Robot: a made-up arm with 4 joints. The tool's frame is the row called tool. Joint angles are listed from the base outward.
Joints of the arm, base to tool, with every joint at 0 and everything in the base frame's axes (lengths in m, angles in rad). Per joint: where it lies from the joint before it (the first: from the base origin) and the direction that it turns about. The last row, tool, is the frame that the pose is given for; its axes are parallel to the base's.
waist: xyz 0 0 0.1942 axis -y
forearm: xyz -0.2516 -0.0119 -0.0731 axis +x
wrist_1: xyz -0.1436 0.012 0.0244 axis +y
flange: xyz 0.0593 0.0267 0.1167 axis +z
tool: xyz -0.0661 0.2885 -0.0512
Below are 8 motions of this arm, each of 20 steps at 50 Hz.
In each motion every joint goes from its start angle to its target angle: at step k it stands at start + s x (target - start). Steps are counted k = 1, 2, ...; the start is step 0. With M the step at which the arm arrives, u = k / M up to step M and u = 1 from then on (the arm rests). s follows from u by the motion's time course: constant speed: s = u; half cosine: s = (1 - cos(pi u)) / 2; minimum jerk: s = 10 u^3 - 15 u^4 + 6 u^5.
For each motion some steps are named. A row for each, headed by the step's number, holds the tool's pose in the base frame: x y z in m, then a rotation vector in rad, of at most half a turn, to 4 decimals.
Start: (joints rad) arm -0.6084 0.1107 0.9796 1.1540
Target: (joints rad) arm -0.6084 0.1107 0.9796 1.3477
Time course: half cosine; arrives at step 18
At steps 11, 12, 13, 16, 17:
11: -0.2799 0.0163 0.6189 1.1102 1.2705 1.0095
12: -0.2802 0.0118 0.6188 1.1215 1.2637 1.0209
13: -0.2804 0.0077 0.6186 1.1316 1.2575 1.0312
16: -0.2809 -0.0008 0.6179 1.1527 1.2444 1.0526
17: -0.2810 -0.0021 0.6178 1.1559 1.2424 1.0558

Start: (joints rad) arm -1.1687 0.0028 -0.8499 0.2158
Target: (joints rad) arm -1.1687 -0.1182 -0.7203 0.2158
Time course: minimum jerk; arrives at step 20
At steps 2, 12, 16, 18, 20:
2: -0.2420 0.2944 0.6223 0.0355 0.3186 0.2125
12: -0.2576 0.2955 0.6159 -0.0016 0.4109 0.2788
16: -0.2636 0.2957 0.6133 -0.0176 0.4465 0.3033
18: -0.2647 0.2958 0.6128 -0.0208 0.4533 0.3079
20: -0.2649 0.2958 0.6127 -0.0213 0.4545 0.3087

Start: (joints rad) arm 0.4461 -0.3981 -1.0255 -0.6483
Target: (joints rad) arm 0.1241 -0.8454 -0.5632 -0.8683
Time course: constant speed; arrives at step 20
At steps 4, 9, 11, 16, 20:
4: -0.3009 0.3580 0.0494 -0.0379 -1.3939 -0.4353
9: -0.2707 0.3561 0.0495 -0.1743 -1.2444 -0.4869
11: -0.2587 0.3533 0.0473 -0.2308 -1.1874 -0.5076
16: -0.2304 0.3411 0.0368 -0.3769 -1.0525 -0.5584
20: -0.2106 0.3252 0.0244 -0.4989 -0.9534 -0.5972

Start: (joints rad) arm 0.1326 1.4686 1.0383 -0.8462
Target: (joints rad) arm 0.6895 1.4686 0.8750 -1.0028
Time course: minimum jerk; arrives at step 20
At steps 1, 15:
1: -0.2445 0.1577 0.3535 0.8181 1.1431 0.1383
15: -0.2413 0.1527 0.2212 0.7985 0.6581 0.1232

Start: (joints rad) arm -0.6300 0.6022 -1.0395 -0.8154
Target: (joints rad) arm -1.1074 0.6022 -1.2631 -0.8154
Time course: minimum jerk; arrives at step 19
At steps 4, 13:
4: -0.0880 0.0802 0.6371 0.5462 -0.2041 -1.2519
13: 0.0565 0.0769 0.6753 0.3405 -0.0814 -1.3506

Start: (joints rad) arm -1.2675 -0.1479 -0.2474 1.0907
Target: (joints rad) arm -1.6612 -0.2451 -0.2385 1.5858
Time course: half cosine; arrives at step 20
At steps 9, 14, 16, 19, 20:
9: -0.1396 0.0453 0.8214 0.6624 1.1120 1.2785
14: -0.0352 -0.0067 0.8325 0.8798 1.2050 1.4221
16: -0.0030 -0.0217 0.8306 0.9510 1.2280 1.4606
19: 0.0231 -0.0336 0.8272 1.0107 1.2447 1.4902
20: 0.0249 -0.0344 0.8269 1.0148 1.2458 1.4922

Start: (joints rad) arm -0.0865 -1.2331 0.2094 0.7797
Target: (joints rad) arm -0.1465 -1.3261 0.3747 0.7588
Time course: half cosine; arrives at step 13
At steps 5, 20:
5: -0.5814 0.1788 0.0334 -1.0686 0.7835 0.5594
20: -0.5735 0.1865 0.0439 -1.0838 0.9129 0.4771

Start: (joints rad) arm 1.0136 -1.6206 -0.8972 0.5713
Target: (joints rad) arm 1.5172 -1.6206 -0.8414 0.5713
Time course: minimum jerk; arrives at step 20
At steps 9, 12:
9: 0.1091 -0.0745 -0.4246 -2.1927 -0.9546 -0.0559
12: 0.1936 -0.0722 -0.4047 -2.2001 -1.0228 -0.2199

